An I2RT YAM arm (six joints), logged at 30 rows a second.
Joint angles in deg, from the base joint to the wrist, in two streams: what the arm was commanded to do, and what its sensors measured. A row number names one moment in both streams.
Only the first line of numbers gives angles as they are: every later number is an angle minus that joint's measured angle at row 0.
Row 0, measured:
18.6 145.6 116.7 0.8 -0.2 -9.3
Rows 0 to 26, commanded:
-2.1 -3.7 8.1 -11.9 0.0 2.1
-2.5 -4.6 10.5 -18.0 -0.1 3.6
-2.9 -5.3 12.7 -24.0 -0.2 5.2
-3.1 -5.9 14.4 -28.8 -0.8 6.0
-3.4 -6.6 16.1 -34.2 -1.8 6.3
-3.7 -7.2 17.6 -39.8 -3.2 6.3
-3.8 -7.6 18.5 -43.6 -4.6 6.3
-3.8 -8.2 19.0 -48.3 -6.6 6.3
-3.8 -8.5 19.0 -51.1 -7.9 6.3
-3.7 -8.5 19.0 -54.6 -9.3 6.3
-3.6 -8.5 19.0 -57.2 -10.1 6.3
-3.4 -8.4 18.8 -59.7 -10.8 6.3
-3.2 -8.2 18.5 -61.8 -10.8 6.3
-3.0 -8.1 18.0 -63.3 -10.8 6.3
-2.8 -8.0 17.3 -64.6 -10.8 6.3
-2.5 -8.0 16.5 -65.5 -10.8 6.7
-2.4 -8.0 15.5 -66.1 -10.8 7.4
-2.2 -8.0 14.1 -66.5 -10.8 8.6
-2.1 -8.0 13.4 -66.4 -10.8 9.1
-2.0 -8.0 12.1 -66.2 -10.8 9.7
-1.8 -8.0 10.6 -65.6 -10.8 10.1
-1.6 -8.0 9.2 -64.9 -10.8 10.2
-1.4 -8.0 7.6 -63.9 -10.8 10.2
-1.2 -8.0 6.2 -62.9 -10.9 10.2
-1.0 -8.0 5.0 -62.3 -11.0 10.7
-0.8 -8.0 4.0 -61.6 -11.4 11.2
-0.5 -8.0 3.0 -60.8 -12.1 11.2
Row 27, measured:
-1.7 -8.2 5.1 -62.0 -10.5 9.2
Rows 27 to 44, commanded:
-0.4 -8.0 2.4 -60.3 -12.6 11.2
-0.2 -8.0 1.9 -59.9 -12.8 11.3
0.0 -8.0 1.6 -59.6 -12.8 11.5
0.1 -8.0 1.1 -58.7 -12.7 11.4
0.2 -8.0 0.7 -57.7 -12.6 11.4
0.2 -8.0 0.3 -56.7 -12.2 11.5
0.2 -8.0 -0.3 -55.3 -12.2 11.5
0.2 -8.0 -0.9 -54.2 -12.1 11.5
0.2 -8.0 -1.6 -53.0 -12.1 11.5
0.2 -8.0 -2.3 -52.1 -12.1 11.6
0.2 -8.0 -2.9 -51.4 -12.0 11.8
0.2 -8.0 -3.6 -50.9 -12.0 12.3
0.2 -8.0 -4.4 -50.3 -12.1 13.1
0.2 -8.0 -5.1 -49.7 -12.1 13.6
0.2 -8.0 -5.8 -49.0 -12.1 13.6
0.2 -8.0 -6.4 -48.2 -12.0 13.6
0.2 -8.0 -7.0 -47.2 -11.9 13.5
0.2 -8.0 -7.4 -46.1 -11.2 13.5
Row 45, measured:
-0.1 -8.2 -6.1 -47.7 -11.8 12.2
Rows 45 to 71, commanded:
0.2 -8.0 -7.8 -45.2 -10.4 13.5
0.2 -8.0 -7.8 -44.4 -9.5 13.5
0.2 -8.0 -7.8 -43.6 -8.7 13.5
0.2 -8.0 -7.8 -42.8 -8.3 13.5
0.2 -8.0 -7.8 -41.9 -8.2 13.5
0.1 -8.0 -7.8 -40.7 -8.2 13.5
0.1 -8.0 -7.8 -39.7 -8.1 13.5
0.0 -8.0 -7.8 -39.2 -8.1 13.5
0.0 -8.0 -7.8 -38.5 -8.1 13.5
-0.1 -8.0 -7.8 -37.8 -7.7 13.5
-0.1 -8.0 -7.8 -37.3 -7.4 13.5
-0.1 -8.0 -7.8 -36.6 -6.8 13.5
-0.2 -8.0 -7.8 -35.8 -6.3 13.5
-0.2 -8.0 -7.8 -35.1 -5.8 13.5
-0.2 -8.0 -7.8 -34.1 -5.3 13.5
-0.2 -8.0 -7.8 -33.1 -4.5 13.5
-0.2 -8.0 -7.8 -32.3 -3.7 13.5
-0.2 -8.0 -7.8 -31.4 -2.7 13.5
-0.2 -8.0 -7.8 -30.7 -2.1 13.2
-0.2 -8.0 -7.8 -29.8 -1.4 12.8
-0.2 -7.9 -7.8 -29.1 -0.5 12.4
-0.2 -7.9 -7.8 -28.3 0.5 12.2
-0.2 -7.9 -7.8 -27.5 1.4 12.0
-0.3 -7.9 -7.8 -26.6 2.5 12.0
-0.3 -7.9 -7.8 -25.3 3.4 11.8
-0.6 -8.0 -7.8 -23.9 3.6 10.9
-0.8 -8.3 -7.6 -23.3 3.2 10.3
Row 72, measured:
-0.2 -8.2 -7.6 -24.4 0.3 12.2
